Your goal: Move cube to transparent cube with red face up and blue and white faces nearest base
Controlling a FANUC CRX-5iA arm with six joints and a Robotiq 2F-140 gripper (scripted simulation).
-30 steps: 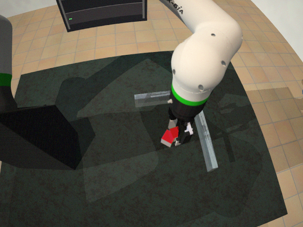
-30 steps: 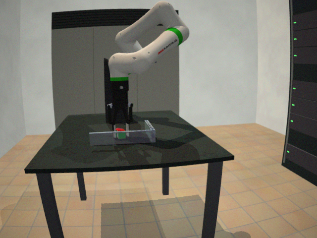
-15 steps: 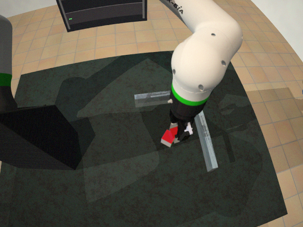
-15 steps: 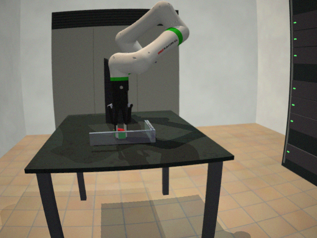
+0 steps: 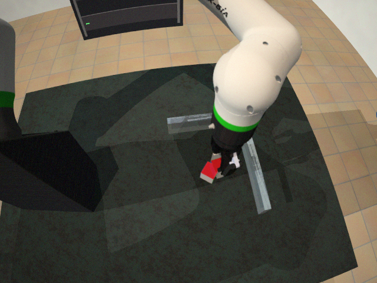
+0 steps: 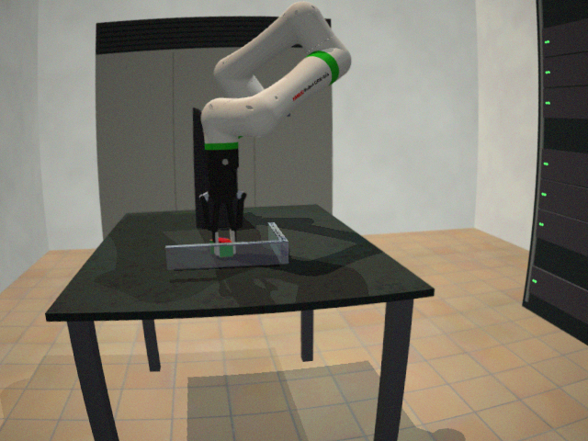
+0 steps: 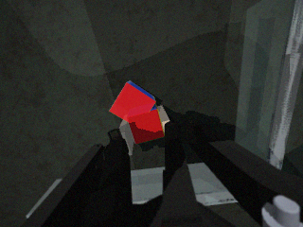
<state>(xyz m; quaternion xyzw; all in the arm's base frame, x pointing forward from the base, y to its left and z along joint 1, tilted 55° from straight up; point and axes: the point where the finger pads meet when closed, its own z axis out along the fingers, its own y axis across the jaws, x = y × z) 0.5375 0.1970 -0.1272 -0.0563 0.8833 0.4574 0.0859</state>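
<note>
Right now the transparent cube is 3 cm behind my hand, 2 cm below it and 1 cm to the right of it. Also, from my hand: long wall: 10 cm ahead, 1 cm above.
</note>
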